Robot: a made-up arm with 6 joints.
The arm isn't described. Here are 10 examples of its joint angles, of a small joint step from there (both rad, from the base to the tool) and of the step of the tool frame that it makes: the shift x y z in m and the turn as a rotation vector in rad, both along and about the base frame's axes.
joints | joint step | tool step
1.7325 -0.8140 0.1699 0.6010 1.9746 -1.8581 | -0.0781 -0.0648 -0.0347 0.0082 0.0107 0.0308 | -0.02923 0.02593 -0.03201 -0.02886 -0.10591 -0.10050
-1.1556 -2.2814 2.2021 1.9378 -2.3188 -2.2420 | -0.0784 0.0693 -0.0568 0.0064 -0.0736 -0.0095 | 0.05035 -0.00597 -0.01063 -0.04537 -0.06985 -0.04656
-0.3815 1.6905 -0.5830 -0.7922 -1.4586 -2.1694 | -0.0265 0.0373 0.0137 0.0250 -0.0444 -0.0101 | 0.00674 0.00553 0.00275 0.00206 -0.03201 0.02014
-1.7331 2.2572 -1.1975 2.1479 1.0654 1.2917 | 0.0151 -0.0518 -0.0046 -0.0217 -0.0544 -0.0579 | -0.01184 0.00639 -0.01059 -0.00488 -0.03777 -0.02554
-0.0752 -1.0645 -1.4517 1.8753 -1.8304 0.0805 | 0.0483 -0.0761 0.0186 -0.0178 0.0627 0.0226 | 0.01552 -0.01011 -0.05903 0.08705 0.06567 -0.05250
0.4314 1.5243 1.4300 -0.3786 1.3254 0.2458 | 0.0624 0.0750 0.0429 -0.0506 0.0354 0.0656 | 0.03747 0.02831 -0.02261 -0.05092 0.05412 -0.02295
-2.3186 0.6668 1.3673 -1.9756 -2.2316 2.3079 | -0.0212 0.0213 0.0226 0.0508 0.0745 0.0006 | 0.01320 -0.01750 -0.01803 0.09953 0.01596 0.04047
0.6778 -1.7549 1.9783 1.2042 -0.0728 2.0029 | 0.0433 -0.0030 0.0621 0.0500 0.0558 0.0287 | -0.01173 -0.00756 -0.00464 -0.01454 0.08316 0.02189
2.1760 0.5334 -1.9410 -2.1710 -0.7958 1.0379 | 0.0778 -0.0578 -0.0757 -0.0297 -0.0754 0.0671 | 0.00872 -0.02907 -0.02281 -0.03961 -0.07015 0.01049
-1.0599 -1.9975 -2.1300 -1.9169 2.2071 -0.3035 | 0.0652 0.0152 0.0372 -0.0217 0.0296 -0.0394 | -0.04090 -0.03729 0.01496 -0.07438 0.08255 0.04703
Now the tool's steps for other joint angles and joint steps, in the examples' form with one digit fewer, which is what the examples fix.
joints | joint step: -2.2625 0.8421 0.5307 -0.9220 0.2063 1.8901 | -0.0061 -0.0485 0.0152 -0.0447 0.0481 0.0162
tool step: 0.0017 -0.0027 -0.0138 -0.0263 0.0656 0.0227
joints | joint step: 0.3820 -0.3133 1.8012 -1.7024 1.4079 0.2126 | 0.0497 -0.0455 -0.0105 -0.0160 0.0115 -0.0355
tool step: 0.0117 0.0025 -0.0230 0.0651 0.0329 0.0248
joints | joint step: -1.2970 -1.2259 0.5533 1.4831 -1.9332 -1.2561 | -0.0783 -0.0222 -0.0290 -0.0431 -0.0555 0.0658
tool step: -0.0476 0.0118 0.0305 -0.0621 -0.1344 -0.0442
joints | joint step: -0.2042 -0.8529 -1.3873 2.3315 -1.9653 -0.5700 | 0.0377 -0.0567 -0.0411 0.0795 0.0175 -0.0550
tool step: 0.0156 -0.0332 -0.0700 0.0935 -0.0827 0.0679
